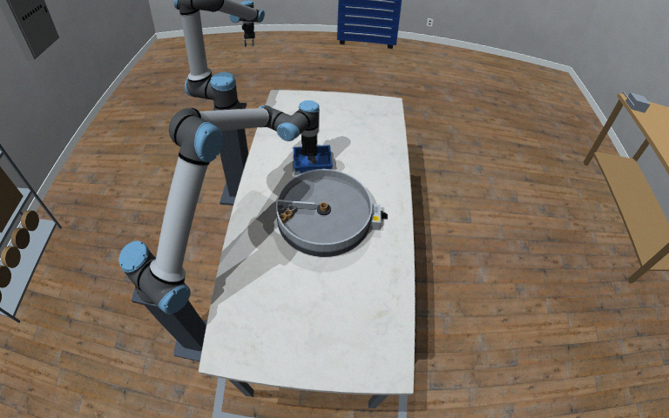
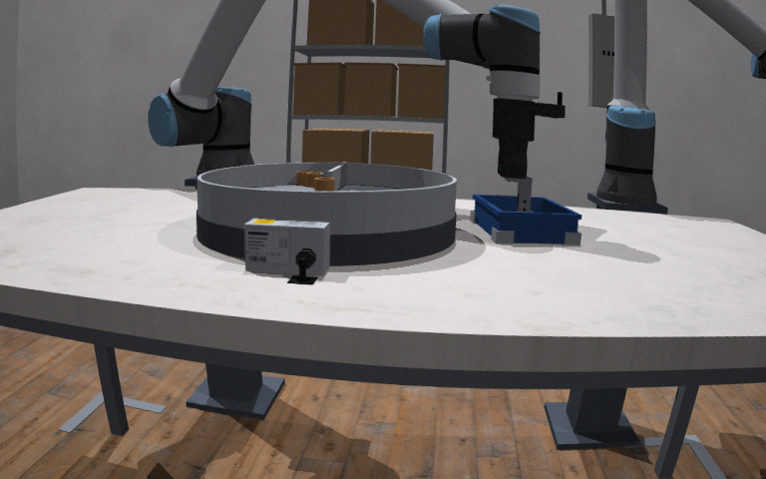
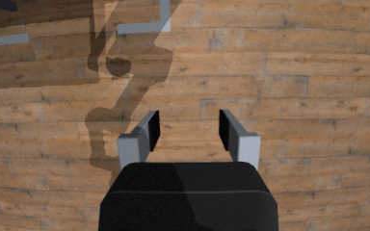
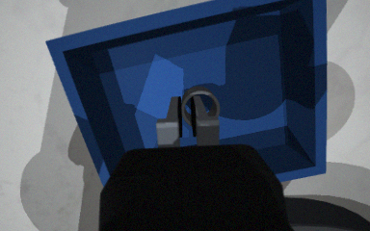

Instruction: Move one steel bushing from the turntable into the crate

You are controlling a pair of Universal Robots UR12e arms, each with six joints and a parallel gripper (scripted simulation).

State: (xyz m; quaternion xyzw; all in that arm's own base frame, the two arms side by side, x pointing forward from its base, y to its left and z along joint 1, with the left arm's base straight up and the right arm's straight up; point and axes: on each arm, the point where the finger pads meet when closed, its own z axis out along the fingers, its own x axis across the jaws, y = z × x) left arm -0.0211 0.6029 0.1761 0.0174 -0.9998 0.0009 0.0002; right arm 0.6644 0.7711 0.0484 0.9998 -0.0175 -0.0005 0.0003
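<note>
The blue crate lies 2 cm below my right hand and 1 cm ahead of it.
</note>
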